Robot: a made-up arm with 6 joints. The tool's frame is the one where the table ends. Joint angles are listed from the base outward.
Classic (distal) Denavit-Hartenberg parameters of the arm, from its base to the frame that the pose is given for. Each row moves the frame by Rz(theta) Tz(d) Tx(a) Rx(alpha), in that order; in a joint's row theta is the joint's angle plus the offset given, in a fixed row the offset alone. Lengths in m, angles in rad.
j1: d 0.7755; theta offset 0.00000; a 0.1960; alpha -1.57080
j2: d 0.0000; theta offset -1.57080; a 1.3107; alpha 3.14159
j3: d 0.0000; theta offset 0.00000; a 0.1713; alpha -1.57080
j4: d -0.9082; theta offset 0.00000; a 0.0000; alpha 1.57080
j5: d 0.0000; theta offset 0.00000; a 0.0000; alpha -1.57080
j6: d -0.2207; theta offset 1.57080; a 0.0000; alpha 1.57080
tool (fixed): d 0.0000; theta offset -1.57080; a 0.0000; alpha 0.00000
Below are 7 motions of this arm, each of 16 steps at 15 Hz.
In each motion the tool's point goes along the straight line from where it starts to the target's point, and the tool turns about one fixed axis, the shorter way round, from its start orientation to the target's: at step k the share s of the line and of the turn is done. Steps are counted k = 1, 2, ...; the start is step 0. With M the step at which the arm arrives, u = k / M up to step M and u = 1 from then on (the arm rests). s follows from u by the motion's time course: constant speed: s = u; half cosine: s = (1 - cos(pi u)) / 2; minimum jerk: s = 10 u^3 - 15 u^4 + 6 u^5.
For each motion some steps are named. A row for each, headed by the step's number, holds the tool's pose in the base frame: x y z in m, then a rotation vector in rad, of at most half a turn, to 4 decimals.
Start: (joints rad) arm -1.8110 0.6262 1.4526 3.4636 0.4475 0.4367
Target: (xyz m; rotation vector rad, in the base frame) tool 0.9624 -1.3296 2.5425 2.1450 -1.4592 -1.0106
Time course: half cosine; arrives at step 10
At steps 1, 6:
1: -0.3892 -1.5936 2.7025 1.2312 -2.0912 -0.4452
6: 0.4837 -1.4231 2.5992 1.8435 -1.7349 -0.8168

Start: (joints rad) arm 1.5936 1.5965 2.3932 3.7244 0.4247 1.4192
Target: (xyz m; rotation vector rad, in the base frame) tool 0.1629 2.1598 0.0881 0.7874 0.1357 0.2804
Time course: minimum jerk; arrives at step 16
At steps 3, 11, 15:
3: 0.0075 2.2115 1.5279 1.3205 0.5342 1.3382
11: 0.1335 2.1696 0.3606 0.8987 0.2097 0.4751
15: 0.1625 2.1599 0.0915 0.7888 0.1366 0.2828

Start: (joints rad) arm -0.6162 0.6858 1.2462 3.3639 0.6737 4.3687
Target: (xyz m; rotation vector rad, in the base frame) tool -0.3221 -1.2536 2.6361 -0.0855 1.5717 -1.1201
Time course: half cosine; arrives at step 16
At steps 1, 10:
1: 1.5328 -1.1366 2.3979 -1.2954 0.6187 -0.5585
10: 0.2560 -1.2171 2.5619 -0.5100 1.3128 -0.9765

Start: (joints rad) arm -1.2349 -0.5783 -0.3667 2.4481 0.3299 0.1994
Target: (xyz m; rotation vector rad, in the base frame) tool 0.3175 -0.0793 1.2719 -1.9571 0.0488 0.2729
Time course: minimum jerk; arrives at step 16
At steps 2, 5, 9, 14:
2: 0.2250 -0.4948 2.2062 -2.3370 1.3121 -0.2582
5: 0.2404 -0.4256 2.0505 -2.3122 1.0883 -0.1577
9: 0.2814 -0.2415 1.6365 -2.1667 0.5179 0.0860
14: 0.3160 -0.0861 1.2871 -1.9672 0.0677 0.2656

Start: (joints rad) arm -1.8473 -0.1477 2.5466 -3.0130 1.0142 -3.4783
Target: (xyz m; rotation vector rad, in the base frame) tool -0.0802 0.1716 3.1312 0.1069 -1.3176 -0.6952
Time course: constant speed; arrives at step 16
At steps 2, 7, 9, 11, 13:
2: 0.1882 0.7971 2.6037 -1.0955 -1.3854 -1.1461
7: 0.0924 0.5737 2.7921 -0.6533 -1.4004 -1.0025
9: 0.0540 0.4843 2.8674 -0.4802 -1.3937 -0.9392
11: 0.0157 0.3950 2.9428 -0.3093 -1.3801 -0.8729
13: -0.0227 0.3056 3.0182 -0.1409 -1.3599 -0.8038

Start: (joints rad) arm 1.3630 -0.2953 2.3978 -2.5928 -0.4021 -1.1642
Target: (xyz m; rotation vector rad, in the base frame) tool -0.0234 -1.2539 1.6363 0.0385 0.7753 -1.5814
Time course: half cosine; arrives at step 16
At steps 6, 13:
6: -0.2221 -1.2553 2.0886 0.2496 -0.2432 -1.8420
13: -0.0476 -1.2541 1.6914 0.0650 0.6559 -1.6279

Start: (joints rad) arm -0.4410 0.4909 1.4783 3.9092 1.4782 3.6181
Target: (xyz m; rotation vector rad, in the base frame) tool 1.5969 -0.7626 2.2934 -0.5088 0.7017 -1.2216
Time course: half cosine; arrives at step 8
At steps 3, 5, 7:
3: 1.2696 -0.7187 2.5840 -0.5470 0.7709 -1.0816
5: 1.4508 -0.7430 2.4231 -0.5262 0.7331 -1.1594
7: 1.5789 -0.7602 2.3094 -0.5110 0.7056 -1.2140

